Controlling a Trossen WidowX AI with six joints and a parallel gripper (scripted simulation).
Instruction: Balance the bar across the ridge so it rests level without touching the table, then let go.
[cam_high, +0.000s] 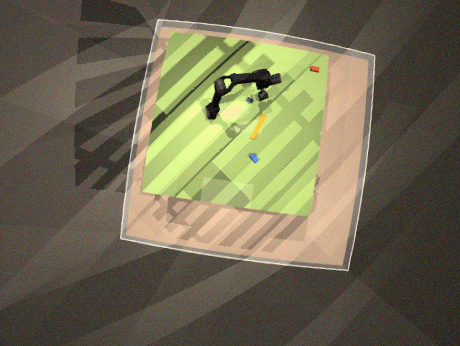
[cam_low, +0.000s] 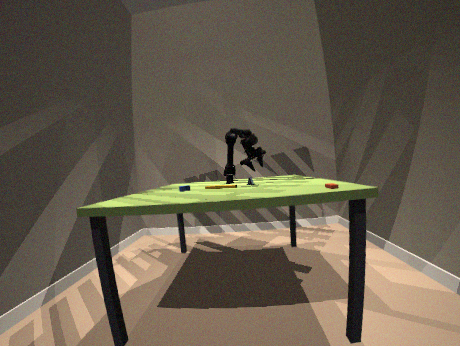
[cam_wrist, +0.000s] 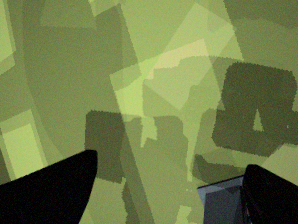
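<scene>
My gripper tip is 5 cm short of the orange-yellow bar, 25 cm to the left of it and 9 cm above it. The rest, counted from my gripper tip: blue block (5 cm ahead, 49 cm to the right, 8 cm below); then red block (43 cm ahead, 28 cm to the left, 9 cm below).
</scene>
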